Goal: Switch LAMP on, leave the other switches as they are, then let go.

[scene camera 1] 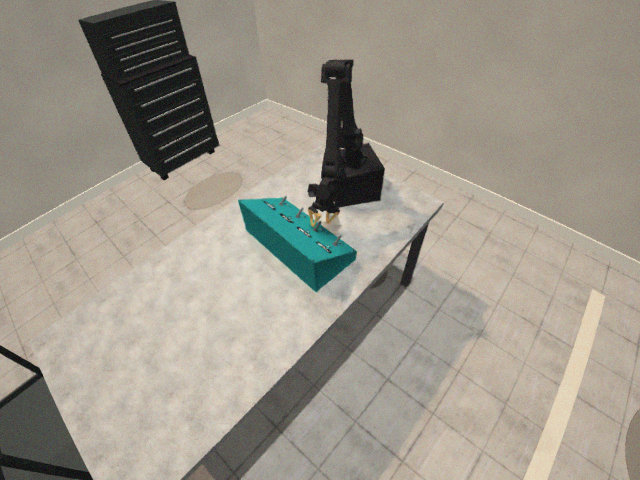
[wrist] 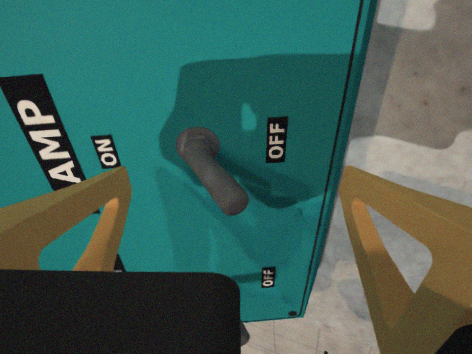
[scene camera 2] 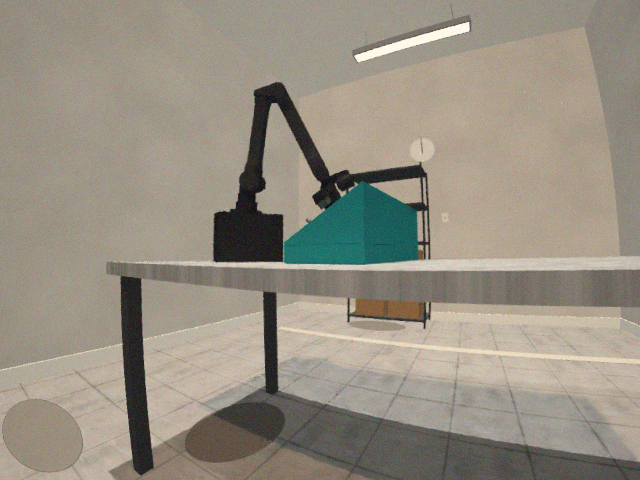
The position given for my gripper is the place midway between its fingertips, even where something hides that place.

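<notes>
There is a lamp lever (wrist: 232,199) that I can see, and in the same view I find my gripper (wrist: 235,178).
</notes>
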